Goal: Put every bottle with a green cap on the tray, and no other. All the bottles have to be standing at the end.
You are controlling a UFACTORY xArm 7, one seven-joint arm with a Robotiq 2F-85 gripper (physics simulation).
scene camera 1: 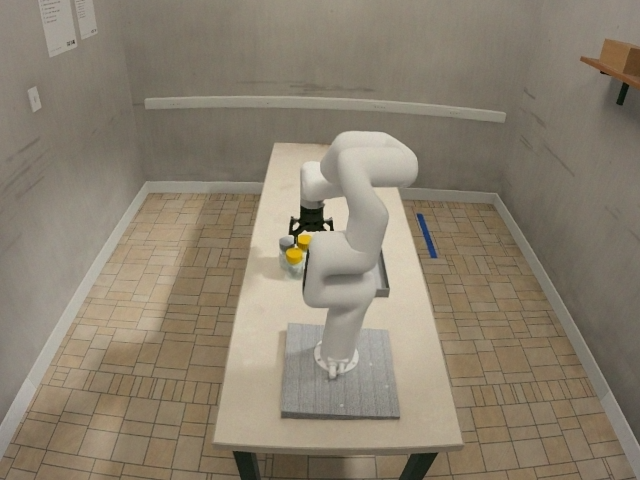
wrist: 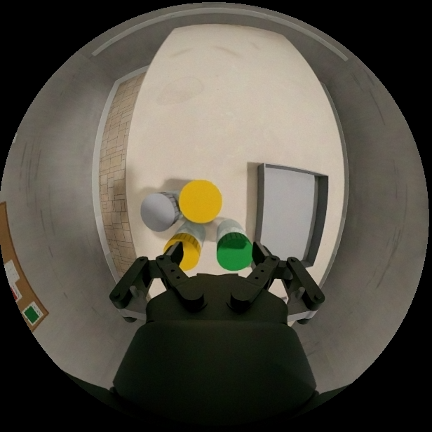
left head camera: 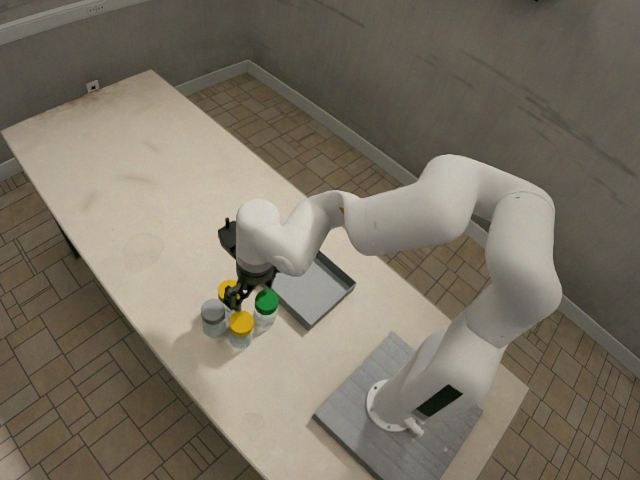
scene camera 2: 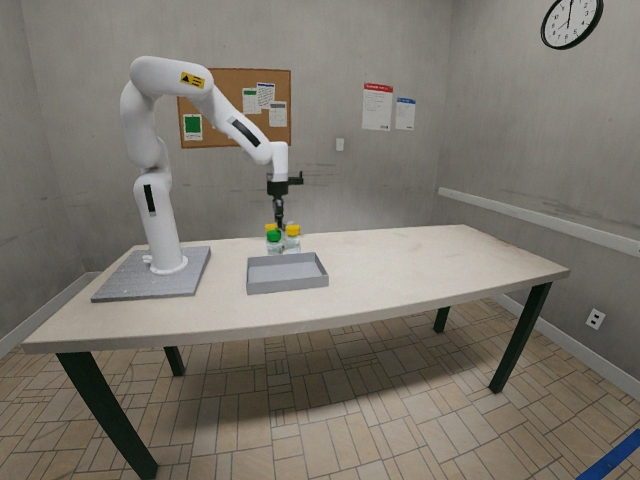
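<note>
A bottle with a green cap (left head camera: 266, 302) (scene camera 2: 273, 235) (wrist: 234, 252) stands beside the grey tray (left head camera: 312, 294) (scene camera 2: 286, 284) (wrist: 290, 210), which holds no bottle. A yellow-capped bottle (left head camera: 241, 323) (scene camera 1: 294, 255) (wrist: 187, 254) stands on the robot-base side of the group. Another yellow-capped bottle (left head camera: 227, 290) (scene camera 1: 304, 242) (scene camera 2: 292, 230) (wrist: 200, 201) stands farther from the base. A grey-capped bottle (left head camera: 212, 312) (scene camera 1: 286, 244) (wrist: 160, 212) stands near the table edge. My gripper (scene camera 2: 279, 226) (wrist: 217, 248) is open and empty above the group, one finger by the nearer yellow cap and one by the green cap's tray side.
The arm's grey base plate (left head camera: 356, 403) (scene camera 1: 338, 397) (scene camera 2: 124, 284) lies on the table (left head camera: 170, 201) (scene camera 1: 258, 361) (scene camera 2: 392, 268). The tray has low raised walls. The bottles stand close together. The arm hides part of the tray and the green-capped bottle in scene camera 1.
</note>
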